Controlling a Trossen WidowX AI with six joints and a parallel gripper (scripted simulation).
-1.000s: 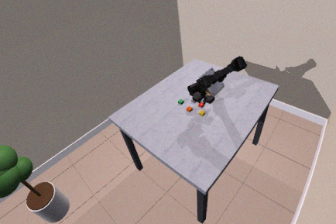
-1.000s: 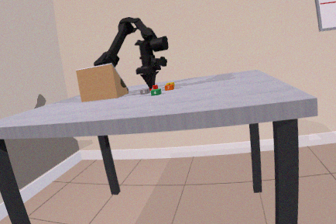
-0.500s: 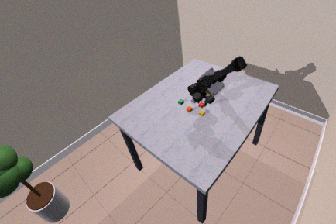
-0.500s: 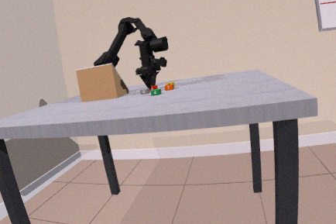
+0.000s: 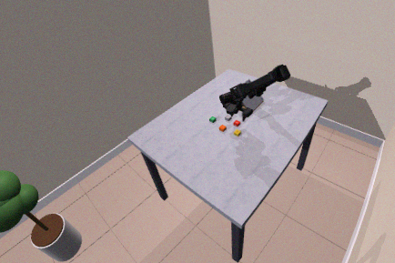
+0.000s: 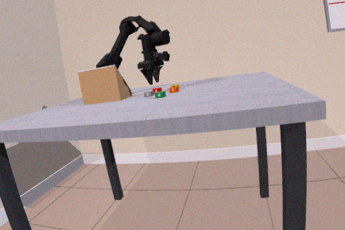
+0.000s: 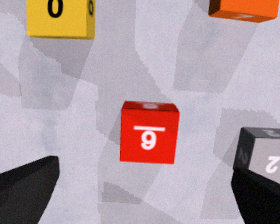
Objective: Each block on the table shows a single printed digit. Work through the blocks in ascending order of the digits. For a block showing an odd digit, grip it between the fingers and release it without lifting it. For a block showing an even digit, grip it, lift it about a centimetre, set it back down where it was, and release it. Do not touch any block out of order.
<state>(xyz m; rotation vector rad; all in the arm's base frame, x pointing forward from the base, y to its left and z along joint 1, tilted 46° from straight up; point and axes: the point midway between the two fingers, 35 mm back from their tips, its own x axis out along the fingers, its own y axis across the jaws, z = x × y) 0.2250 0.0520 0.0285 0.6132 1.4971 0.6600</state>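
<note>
Right now the red block is 3 cm below my gripper tip and 1 cm ahead of it. Round my gripper tip: orange block (10 cm ahead, 5 cm to the right, 3 cm below); then grey block (8 cm to the right, 3 cm below); then yellow block (7 cm ahead, 5 cm to the left, 3 cm below).
</note>
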